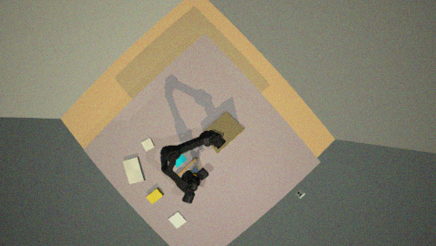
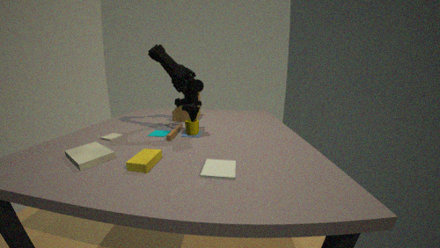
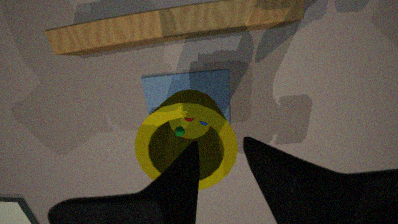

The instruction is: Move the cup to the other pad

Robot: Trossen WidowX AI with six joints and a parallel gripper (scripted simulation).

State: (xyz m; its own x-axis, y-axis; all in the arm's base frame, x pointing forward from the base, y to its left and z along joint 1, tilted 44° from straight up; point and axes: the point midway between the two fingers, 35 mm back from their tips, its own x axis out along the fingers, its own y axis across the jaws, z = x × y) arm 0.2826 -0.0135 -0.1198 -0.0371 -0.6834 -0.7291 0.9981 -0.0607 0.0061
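Now: the yellow cup 20 mm ahead of my gripper tip and 30 mm below it. Also, from my gripper tip: blue pad 30 mm ahead, 70 mm below; then cyan pad 30 mm ahead, 180 mm to the right, 70 mm below; then wooden bar 30 mm ahead, 90 mm to the right, 60 mm below.
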